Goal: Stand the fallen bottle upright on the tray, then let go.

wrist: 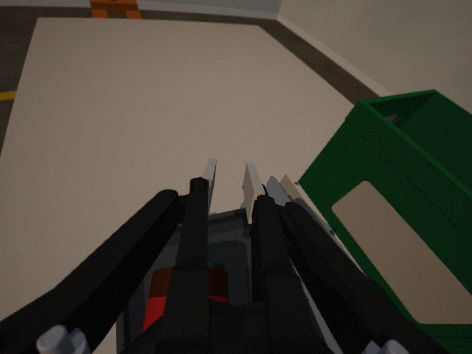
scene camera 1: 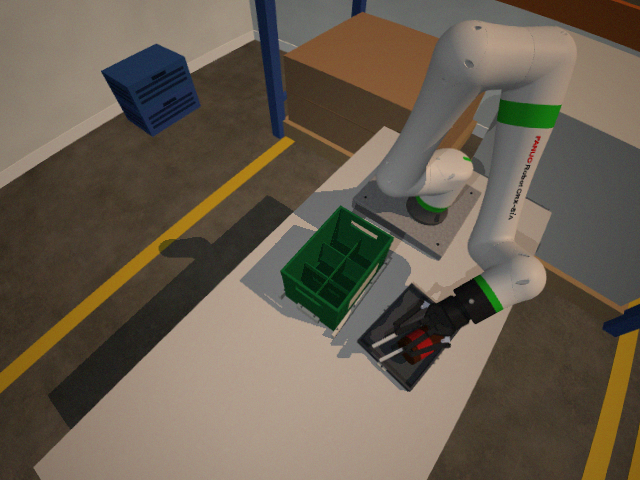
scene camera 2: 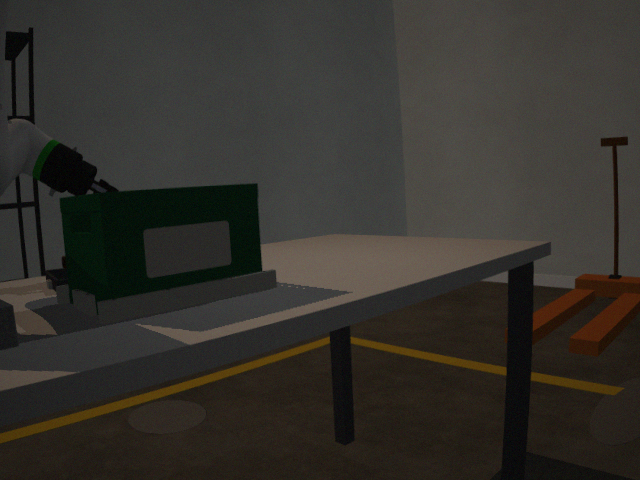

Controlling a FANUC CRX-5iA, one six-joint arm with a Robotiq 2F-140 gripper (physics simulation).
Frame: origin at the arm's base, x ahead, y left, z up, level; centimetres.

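Seen in the pictures: gripper, fingertip midpoint: (wrist: 230, 173) (scene camera 1: 377, 353); arm's base at its link origin: (scene camera 1: 426, 208).
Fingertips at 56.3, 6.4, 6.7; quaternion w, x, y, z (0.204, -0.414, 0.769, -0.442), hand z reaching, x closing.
Note:
Pixels of each thing's top centre, then the offset from my fingertips to it, as dx, dy, dz. "spot": a spot on its surface instead. Level surfaces: height alone.
- bottle at a spot on its surface: (wrist: 218, 282) spot: -8.0, +5.5, -3.2
- dark tray at its top centre: (wrist: 227, 335) (scene camera 2: 108, 267) (scene camera 1: 411, 332) -12.2, +6.4, -7.6
- green crate at its top centre: (scene camera 2: 157, 190) (scene camera 1: 339, 253) -16.3, -20.9, +7.3
- pale table at its surface level: dz -10.2
The bottle (scene camera 1: 425, 349) (wrist: 218, 282), brown with a red band, lies on its side in the dark tray (scene camera 1: 408, 302) (scene camera 2: 55, 277) (wrist: 230, 235). It is partly covered by the gripper's fingers in scene camera 1 and the wrist view. My gripper (scene camera 1: 386, 348) (wrist: 230, 173) is tilted low over the tray. Its fingers stand a narrow gap apart with nothing between the light pads. The pads reach past the bottle toward the tray's end. In the wrist view the bottle lies below and behind the pads. The crate hides the fingertips in scene camera 2.
A green crate (scene camera 1: 311, 300) (scene camera 2: 180, 206) (wrist: 345, 160) with dividers stands beside the tray, close to the fingers' side, on the pale table (scene camera 1: 232, 387) (scene camera 2: 361, 258) (wrist: 175, 90). The arm's grey base plate (scene camera 1: 382, 217) is behind the crate. A blue box (scene camera 1: 152, 93) is at the back left.

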